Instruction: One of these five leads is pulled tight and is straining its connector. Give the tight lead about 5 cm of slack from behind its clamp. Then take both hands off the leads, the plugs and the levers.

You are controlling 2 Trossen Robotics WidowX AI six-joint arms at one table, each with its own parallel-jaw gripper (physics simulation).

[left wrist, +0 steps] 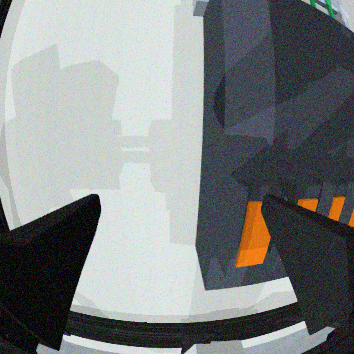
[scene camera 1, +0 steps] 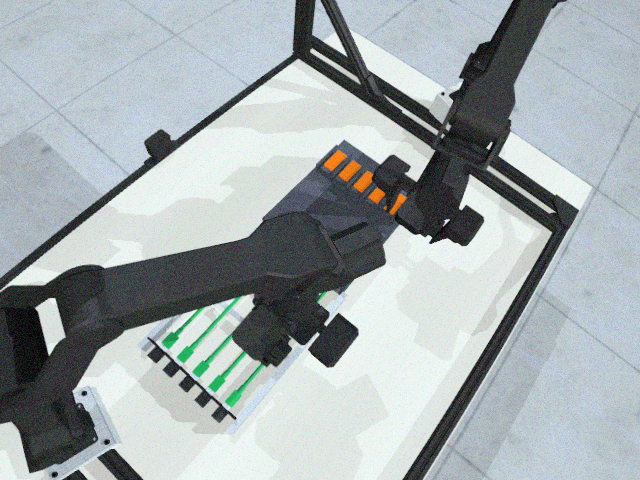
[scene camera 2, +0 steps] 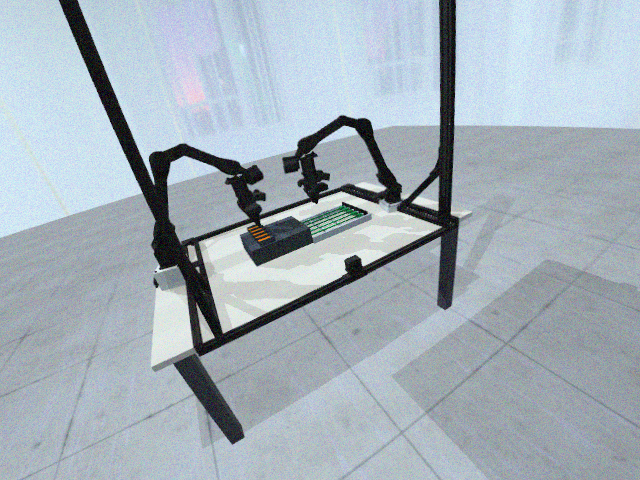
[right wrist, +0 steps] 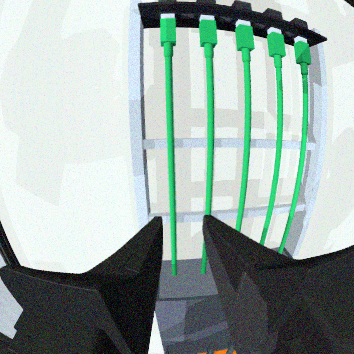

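Where they show: left gripper, between the fingertips: [left wrist: 184, 203] [scene camera 2: 256, 222]; right gripper, between the fingertips: [scene camera 2: 315, 203] [right wrist: 182, 222]; left arm's base, origin of its link: [scene camera 2: 170, 263]; right arm's base, origin of its link: [scene camera 1: 70, 432] [scene camera 2: 393, 200].
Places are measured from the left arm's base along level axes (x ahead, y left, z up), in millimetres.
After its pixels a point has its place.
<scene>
Five green leads [scene camera 1: 250, 381] {x 697, y 239, z -51 mm} [right wrist: 170, 150] {x 629, y 215, z -49 mm} run from plugs [scene camera 1: 233, 397] {x 731, y 245, z -46 mm} [right wrist: 168, 31] {x 729, y 245, z -46 mm} on a black panel [right wrist: 150, 16] {x 745, y 266, z -53 mm} to a dark clamp block [scene camera 1: 310, 193] {x 436, y 19, z -11 mm} [scene camera 2: 281, 249] {x 410, y -21, z -50 mm} [right wrist: 195, 320] {x 448, y 136, z -10 mm}. Leftmost in the right wrist view looks straightest; I cannot tell which is tight. Orange levers [scene camera 1: 350, 170] [scene camera 2: 257, 233] lie across the block. The end lever [scene camera 1: 398, 204] {x 318, y 128, z 5 mm} [left wrist: 252, 237] {x 319, y 126, z 5 mm} sits at a different angle. My left gripper [left wrist: 184, 203] {x 330, y 175, z 5 mm} [scene camera 2: 257, 222] {x 330, y 175, z 5 mm} is open, one finger overlapping that lever in the left wrist view. My right gripper [right wrist: 182, 222] {x 603, y 203, z 18 mm} [scene camera 2: 315, 199] {x 603, y 203, z 18 mm} is partly open, empty, above the leads.
A pale frame [scene camera 1: 268, 383] {x 675, y 257, z -50 mm} [right wrist: 136, 100] {x 663, y 254, z -49 mm} surrounds the leads, with crossbars beneath them. The right arm [scene camera 1: 206, 279] {x 693, y 202, z 326 mm} hides part of the block and leads in scene camera 1. Black rails [scene camera 1: 227, 105] {x 444, y -303, z -81 mm} edge the white table. A small black box [scene camera 1: 159, 144] {x 620, y -238, z -28 mm} [scene camera 2: 353, 264] {x 616, y -265, z -35 mm} sits on one rail.
</scene>
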